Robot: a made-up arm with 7 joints. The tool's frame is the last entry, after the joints.
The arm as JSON. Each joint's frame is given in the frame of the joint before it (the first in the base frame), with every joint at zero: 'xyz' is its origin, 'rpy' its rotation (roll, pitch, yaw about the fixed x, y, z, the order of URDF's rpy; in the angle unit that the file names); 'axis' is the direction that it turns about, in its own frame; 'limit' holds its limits. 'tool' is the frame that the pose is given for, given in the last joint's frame.
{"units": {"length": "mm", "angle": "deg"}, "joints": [
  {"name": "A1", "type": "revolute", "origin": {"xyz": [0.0, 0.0, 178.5], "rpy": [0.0, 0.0, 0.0]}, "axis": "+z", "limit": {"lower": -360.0, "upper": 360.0}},
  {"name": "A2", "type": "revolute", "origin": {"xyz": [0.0, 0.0, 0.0], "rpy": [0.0, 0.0, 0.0]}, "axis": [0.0, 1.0, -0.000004], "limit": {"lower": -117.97, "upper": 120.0}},
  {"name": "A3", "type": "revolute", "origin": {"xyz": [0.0, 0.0, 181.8], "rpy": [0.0, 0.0, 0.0]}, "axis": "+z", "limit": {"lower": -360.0, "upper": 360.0}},
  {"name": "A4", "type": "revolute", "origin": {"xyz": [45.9, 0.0, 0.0], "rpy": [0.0, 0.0, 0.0]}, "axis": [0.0, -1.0, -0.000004], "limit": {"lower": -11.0, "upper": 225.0}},
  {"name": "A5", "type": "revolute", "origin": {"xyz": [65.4, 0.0, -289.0], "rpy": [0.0, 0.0, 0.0]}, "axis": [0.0, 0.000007, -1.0], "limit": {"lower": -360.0, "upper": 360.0}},
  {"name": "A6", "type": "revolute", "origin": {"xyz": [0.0, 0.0, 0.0], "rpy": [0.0, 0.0, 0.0]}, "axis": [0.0, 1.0, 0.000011], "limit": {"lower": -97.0, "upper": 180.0}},
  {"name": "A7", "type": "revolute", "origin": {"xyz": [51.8, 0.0, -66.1], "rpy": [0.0, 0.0, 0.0]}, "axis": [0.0, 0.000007, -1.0], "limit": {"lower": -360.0, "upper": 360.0}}
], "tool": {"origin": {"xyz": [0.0, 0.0, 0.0], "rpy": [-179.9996, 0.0, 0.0]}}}
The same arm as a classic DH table. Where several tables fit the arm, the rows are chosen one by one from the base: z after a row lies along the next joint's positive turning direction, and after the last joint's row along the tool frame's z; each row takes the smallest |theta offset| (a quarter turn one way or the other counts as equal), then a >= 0, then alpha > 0; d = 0 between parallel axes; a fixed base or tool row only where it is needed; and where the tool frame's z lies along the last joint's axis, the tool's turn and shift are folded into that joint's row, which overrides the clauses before.
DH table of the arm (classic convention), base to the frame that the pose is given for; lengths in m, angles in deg. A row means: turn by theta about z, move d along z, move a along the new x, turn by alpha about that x. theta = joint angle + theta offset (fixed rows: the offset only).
A1: d 0.1785  theta_offset 0.00  a 0.0000  alpha -90.00
A2: d 0.0000  theta_offset 0.00  a 0.0000  alpha 90.00
A3: d 0.1818  theta_offset 0.00  a 0.0459  alpha 90.00
A4: d 0.0000  theta_offset 0.00  a 0.0654  alpha 90.00
A5: d 0.2890  theta_offset 0.00  a 0.0000  alpha 90.00
A6: d 0.0000  theta_offset 0.00  a 0.0518  alpha -90.00
A7: d 0.0661  theta_offset 0.00  a 0.0000  alpha 0.00
Joint limits (deg, base to tool): -360.00..360.00 -117.97..120.00 -360.00..360.00 -11.00..225.00 -360.00..360.00 -97.00..180.00 -360.00..360.00

